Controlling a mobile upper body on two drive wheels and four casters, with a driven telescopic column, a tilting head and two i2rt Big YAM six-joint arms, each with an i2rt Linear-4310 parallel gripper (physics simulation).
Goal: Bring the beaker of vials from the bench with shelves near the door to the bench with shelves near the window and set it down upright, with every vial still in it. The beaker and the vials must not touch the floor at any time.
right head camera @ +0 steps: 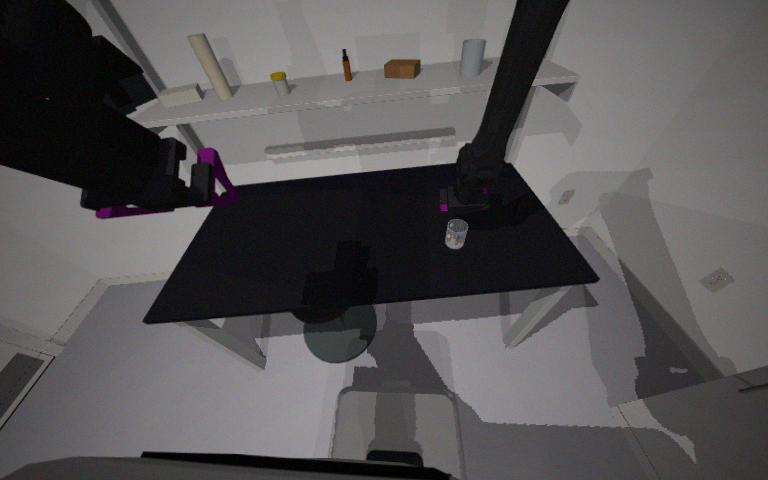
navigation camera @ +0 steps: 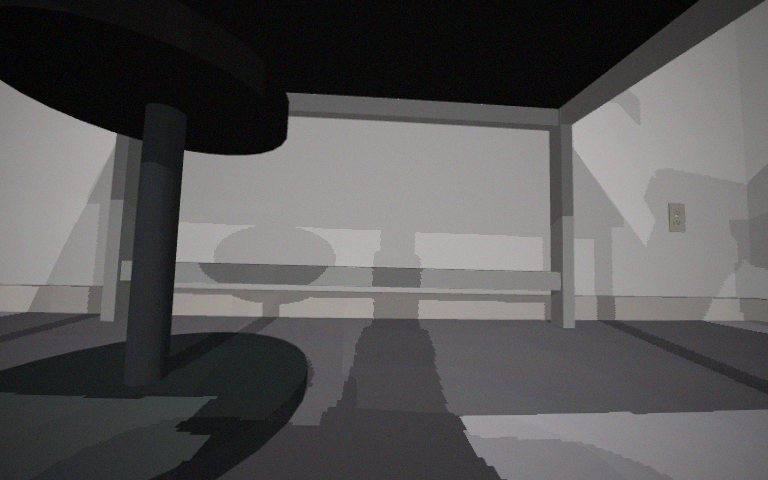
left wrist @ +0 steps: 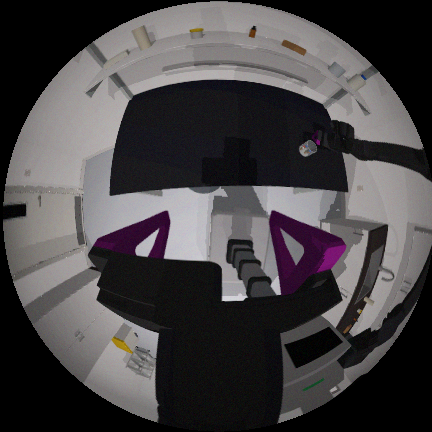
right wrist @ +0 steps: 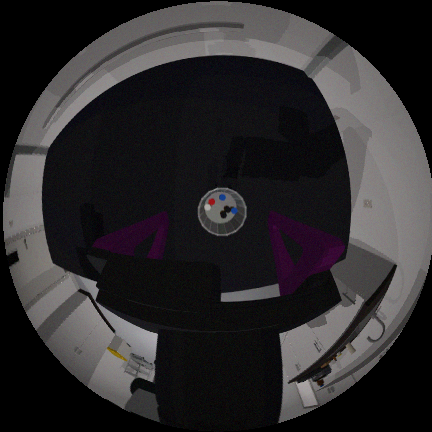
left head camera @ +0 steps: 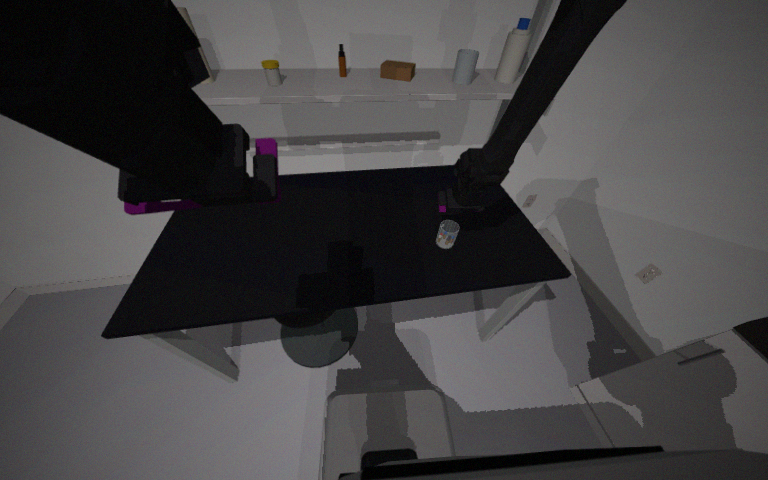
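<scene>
The clear beaker [left head camera: 446, 234] [right head camera: 455, 234] [left wrist: 308, 148] [right wrist: 222, 211] stands upright on the black bench top [left head camera: 237, 243] [right head camera: 254, 237] [left wrist: 170, 125] [right wrist: 125, 150], toward the right in the head views. Several vials with red, blue, white and black caps show inside it. My right gripper [left head camera: 461, 209] [right head camera: 464, 208] is open and empty, above the bench and just behind the beaker in the head views. In the right wrist view the beaker shows between its fingertips, lower down and not gripped. My left gripper [left head camera: 203, 204] [right head camera: 169, 209] [left wrist: 219, 215] is open and empty, far left of the beaker.
A wall shelf [left head camera: 351, 87] [right head camera: 339, 101] behind the bench bears a yellow-lidded jar [left head camera: 271, 73], an orange bottle [left head camera: 342, 65], a brown box [left head camera: 397, 70] and a grey cylinder [left head camera: 465, 66]. A round stool [left head camera: 320, 345] [navigation camera: 155, 254] stands partly under the bench's front edge.
</scene>
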